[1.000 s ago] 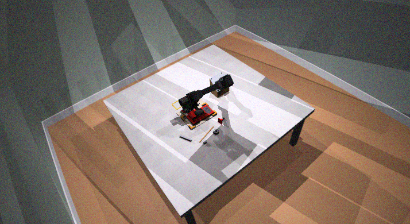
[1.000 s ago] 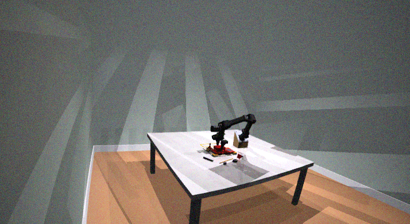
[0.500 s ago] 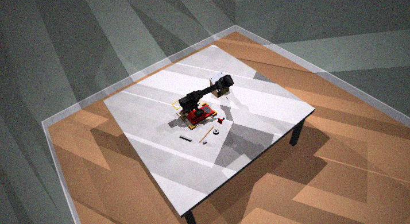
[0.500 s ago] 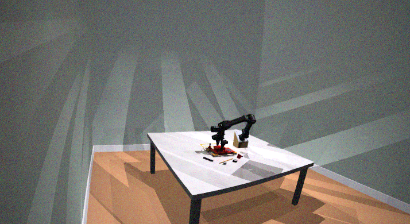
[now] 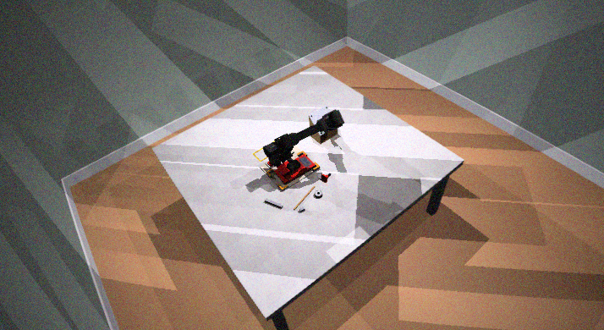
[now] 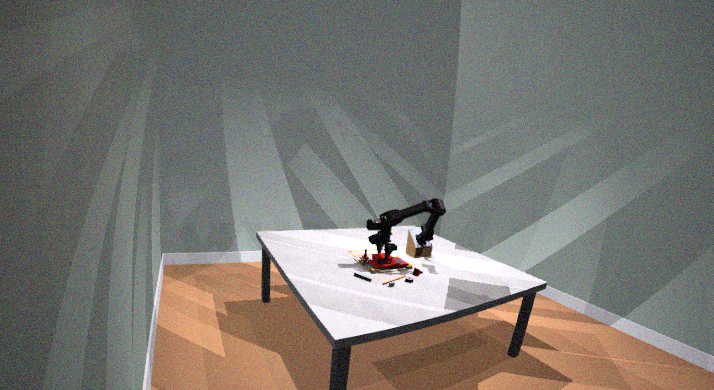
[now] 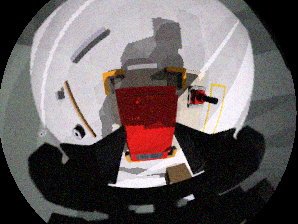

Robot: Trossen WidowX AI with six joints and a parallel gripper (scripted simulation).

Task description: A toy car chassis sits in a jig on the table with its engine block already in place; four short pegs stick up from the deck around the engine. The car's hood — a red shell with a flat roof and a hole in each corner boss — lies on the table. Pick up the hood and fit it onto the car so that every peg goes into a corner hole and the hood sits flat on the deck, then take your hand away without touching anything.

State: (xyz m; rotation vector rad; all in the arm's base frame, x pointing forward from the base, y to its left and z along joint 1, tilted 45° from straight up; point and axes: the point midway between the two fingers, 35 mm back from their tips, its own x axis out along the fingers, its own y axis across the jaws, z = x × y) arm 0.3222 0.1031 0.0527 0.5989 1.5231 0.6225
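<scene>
Now: gripper tip right at the red hood. The rest, counted from my gripper tip: grey engine block 30 mm below; grey bar 170 mm ahead, 120 mm to the left, 40 mm below; wooden stick 20 mm ahead, 180 mm to the left, 50 mm below.
</scene>
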